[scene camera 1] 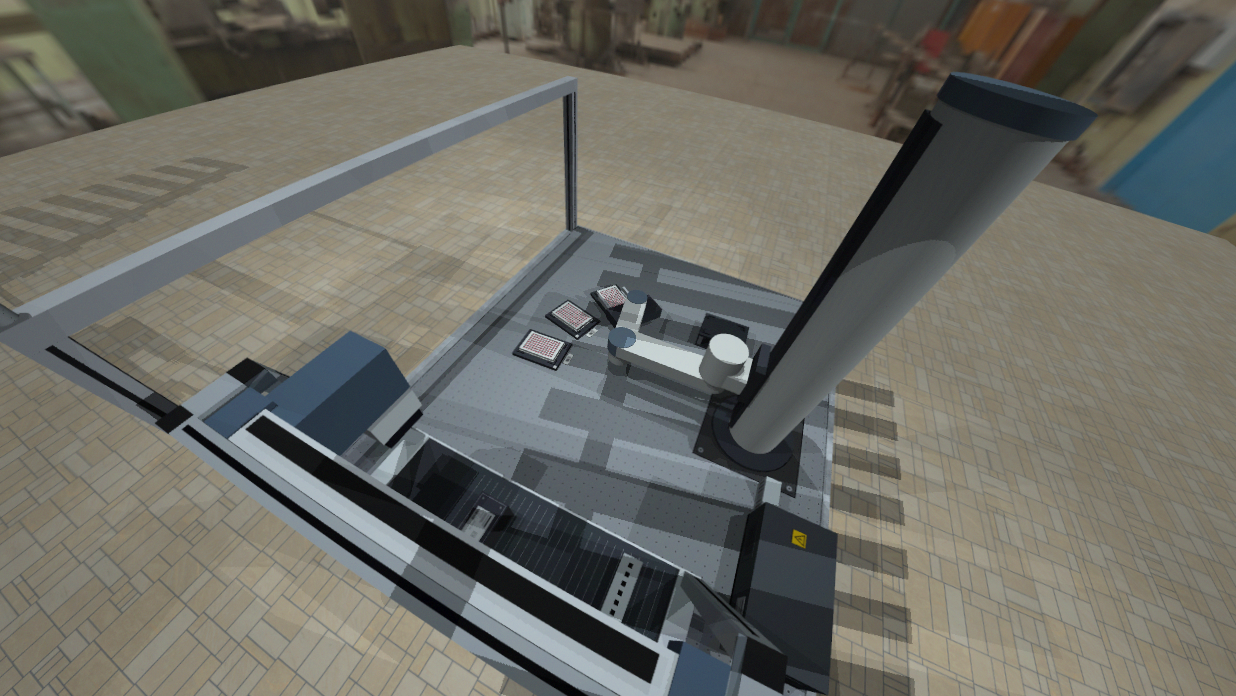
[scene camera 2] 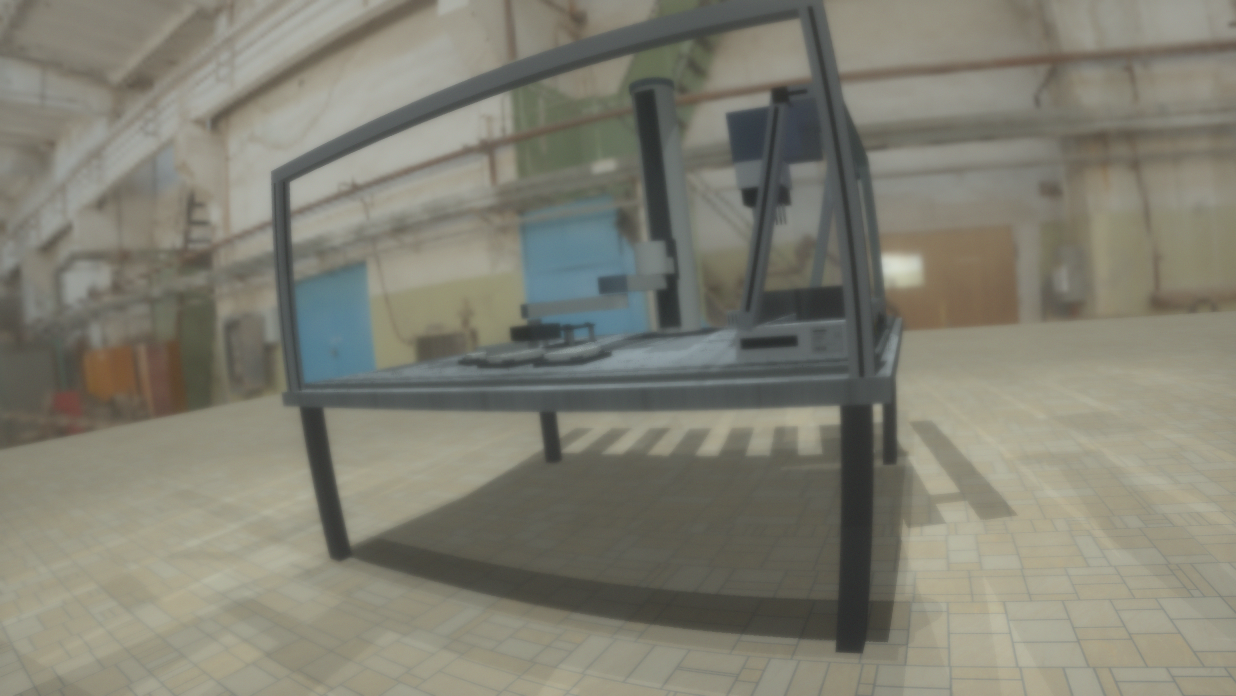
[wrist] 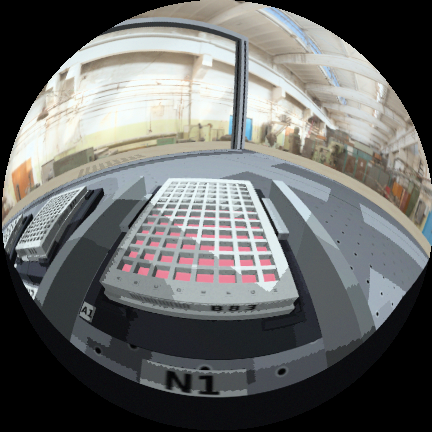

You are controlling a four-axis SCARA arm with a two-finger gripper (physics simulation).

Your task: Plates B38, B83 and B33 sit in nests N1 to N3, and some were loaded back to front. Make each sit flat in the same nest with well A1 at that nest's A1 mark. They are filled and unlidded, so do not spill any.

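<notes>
Plate B83 [wrist: 200, 245] [scene camera 1: 610, 296], white with pink wells, is at nest N1 [wrist: 200, 337]. Its lettered end faces the camera, with row A on the left, on the side of the nest's A1 mark [wrist: 87, 312]. My gripper [wrist: 205, 187] is shut on plate B83, with a pad against each long side. The plate looks level; whether it touches the nest floor is hidden. A second plate [wrist: 52, 220] [scene camera 1: 572, 318] and a third plate [wrist: 12, 231] [scene camera 1: 544, 346] are in the nests to the left in the wrist view; their names and A1 corners cannot be read.
The white arm [scene camera 1: 670, 357] reaches from the tall grey column [scene camera 1: 899, 250]. A dark block [scene camera 1: 724, 329] is behind the arm. A blue gantry unit [scene camera 1: 337, 389], a dark slatted deck [scene camera 1: 553, 527] and a dark box [scene camera 1: 788, 596] with a yellow warning label stand at the near side.
</notes>
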